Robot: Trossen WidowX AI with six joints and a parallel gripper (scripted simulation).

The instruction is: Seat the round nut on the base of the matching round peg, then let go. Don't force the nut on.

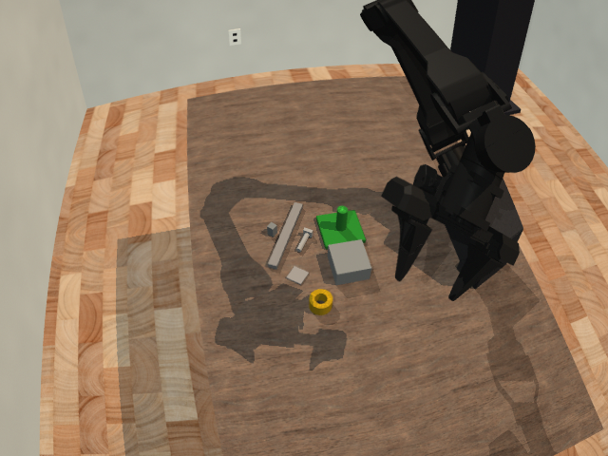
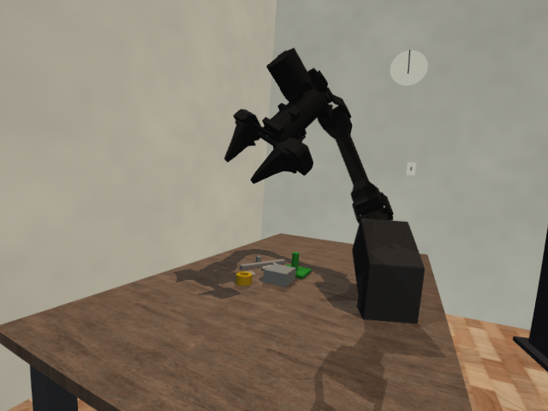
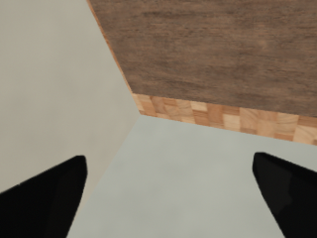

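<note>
The flat tile is 7 cm ahead of my hand, 25 cm to the right of it and 30 cm below it. The rest, counted from my hand: long grey bar (5 cm ahead, 35 cm to the right, 30 cm below); then grey block (2 cm behind, 23 cm to the right, 29 cm below); then grey bolt (2 cm ahead, 32 cm to the right, 30 cm below).
</note>
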